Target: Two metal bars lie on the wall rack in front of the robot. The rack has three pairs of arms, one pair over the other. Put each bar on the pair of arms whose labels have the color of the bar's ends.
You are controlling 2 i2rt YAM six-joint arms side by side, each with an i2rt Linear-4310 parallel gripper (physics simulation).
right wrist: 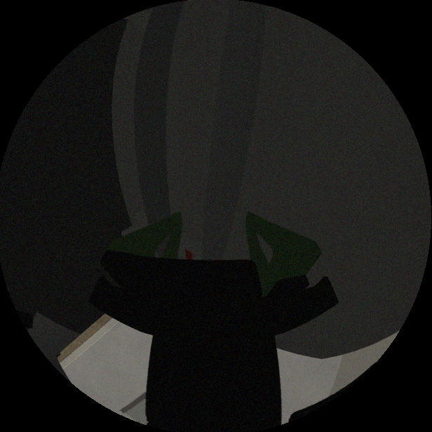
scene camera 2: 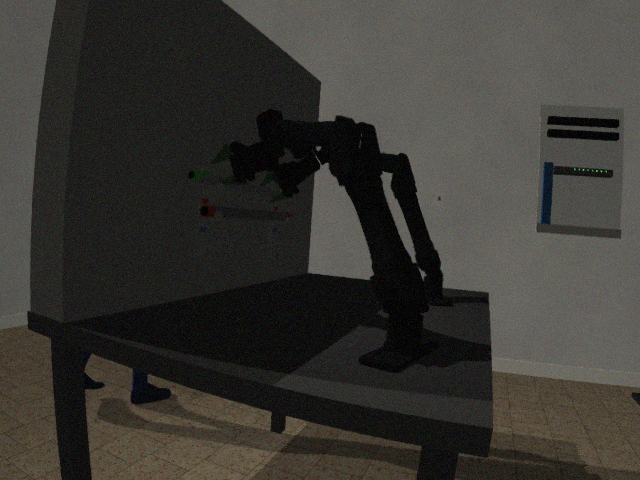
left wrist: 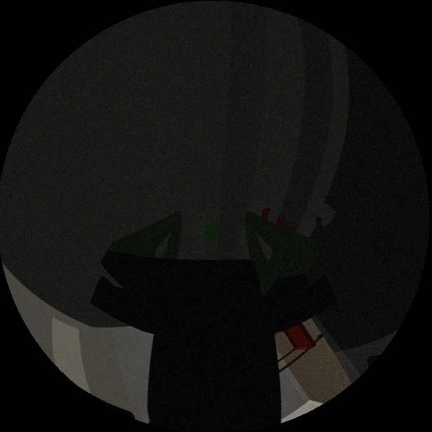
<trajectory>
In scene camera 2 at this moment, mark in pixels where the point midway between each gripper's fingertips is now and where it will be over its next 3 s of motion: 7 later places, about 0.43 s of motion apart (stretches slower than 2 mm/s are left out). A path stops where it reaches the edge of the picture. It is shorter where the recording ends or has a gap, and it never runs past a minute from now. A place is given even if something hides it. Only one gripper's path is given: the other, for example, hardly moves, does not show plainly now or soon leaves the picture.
My left gripper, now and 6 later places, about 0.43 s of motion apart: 214, 174; 214, 169; 218, 166; 233, 167; 245, 159; 250, 161; 269, 152
</trajectory>
